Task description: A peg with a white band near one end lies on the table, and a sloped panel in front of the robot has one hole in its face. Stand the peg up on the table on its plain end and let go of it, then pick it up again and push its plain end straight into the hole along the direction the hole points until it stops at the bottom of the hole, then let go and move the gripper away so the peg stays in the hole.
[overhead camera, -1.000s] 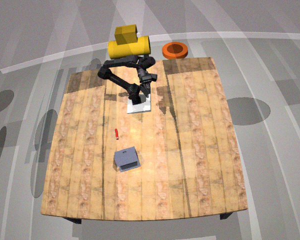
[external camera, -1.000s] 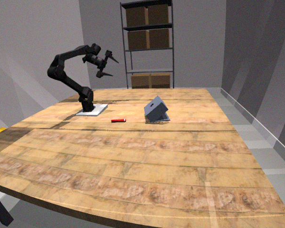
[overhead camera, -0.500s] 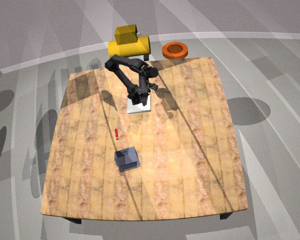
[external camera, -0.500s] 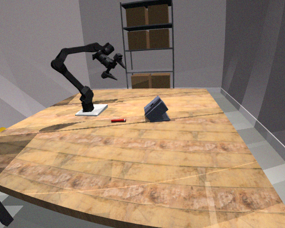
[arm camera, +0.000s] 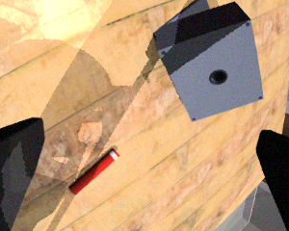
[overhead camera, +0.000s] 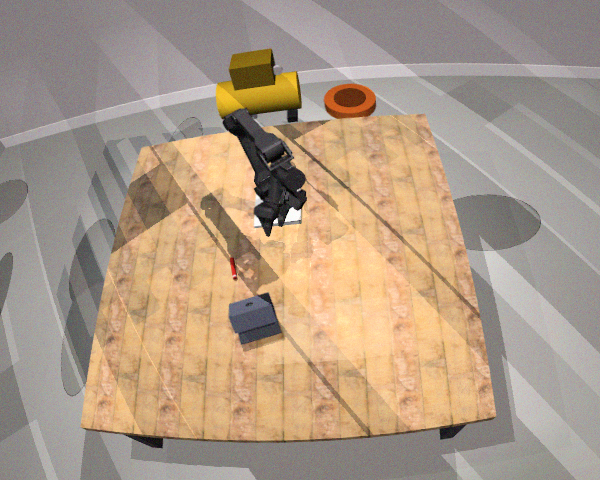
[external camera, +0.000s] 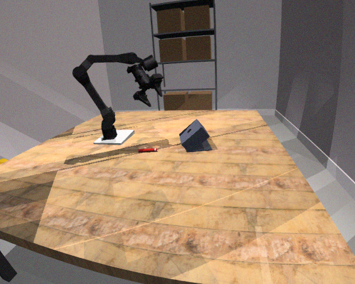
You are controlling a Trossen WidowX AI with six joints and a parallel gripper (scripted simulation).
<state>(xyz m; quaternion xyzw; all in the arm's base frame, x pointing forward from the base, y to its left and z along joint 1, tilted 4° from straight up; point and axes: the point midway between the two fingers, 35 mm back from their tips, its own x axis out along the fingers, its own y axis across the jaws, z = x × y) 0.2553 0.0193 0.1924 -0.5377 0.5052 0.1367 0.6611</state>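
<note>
Right now my gripper tip is 1 cm past the red peg, 17 cm to the left of it and 18 cm above it. Round my gripper tip: sloped blue-grey panel 17 cm ahead, 12 cm to the right, 14 cm below.
</note>
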